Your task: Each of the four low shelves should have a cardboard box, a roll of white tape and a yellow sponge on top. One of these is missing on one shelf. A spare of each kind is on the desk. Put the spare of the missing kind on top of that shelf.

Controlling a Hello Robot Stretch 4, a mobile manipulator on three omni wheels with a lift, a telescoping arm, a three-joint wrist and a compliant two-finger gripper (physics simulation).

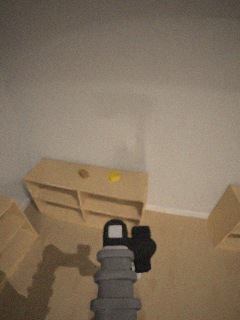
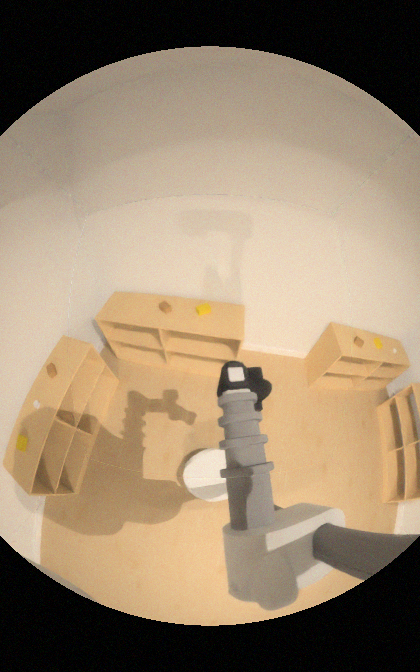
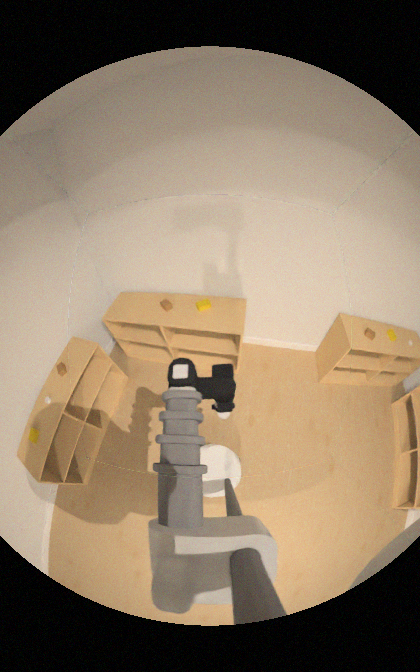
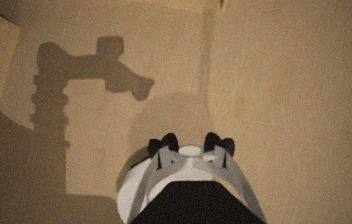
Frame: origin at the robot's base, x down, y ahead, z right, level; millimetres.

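Seen in the pictures: gripper, fingertip midpoint: [image 1: 134,268] [image 4: 190,144].
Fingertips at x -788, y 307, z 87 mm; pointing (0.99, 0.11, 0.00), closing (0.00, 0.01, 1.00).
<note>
Pixels of each thing's top centre, then the offset from my fingertips to it. Level surfaces: height alone.
- white tape, middle of its top: [image 4: 191,168] dx -19, dy -24, dz +0 mm
- middle-left low shelf, its level: dx +206 mm
- cardboard box, middle of its top: [image 1: 83,171] dx +155, dy +866, dz -390 mm
- yellow sponge, middle of its top: [image 1: 114,174] dx +160, dy +832, dz -93 mm
My gripper [image 4: 190,144] [image 3: 223,409] is shut on a roll of white tape [image 4: 190,150] [image 3: 223,415], held over the floor in front of the middle-left low shelf [image 1: 55,172] [image 2: 122,305] [image 3: 125,304]. On top of that shelf are a cardboard box [image 1: 84,173] [image 2: 165,307] [image 3: 166,304] and a yellow sponge [image 1: 114,176] [image 2: 203,309] [image 3: 203,305]; no tape shows there. The left shelf [image 2: 67,350] holds a box [image 2: 52,370], white tape [image 2: 36,403] and a sponge [image 2: 21,443]. The right-hand back shelf [image 2: 340,332] holds a box [image 2: 358,341], sponge [image 2: 378,343] and tape [image 2: 394,350].
A fourth low shelf [image 2: 382,450] [image 3: 397,455] stands at the far right, partly cut off, its top not clearly seen. The wall rises right behind the middle-left shelf. My white round base [image 2: 205,475] [image 3: 220,470] [image 4: 131,197] is below the arm. The desk does not clearly show.
</note>
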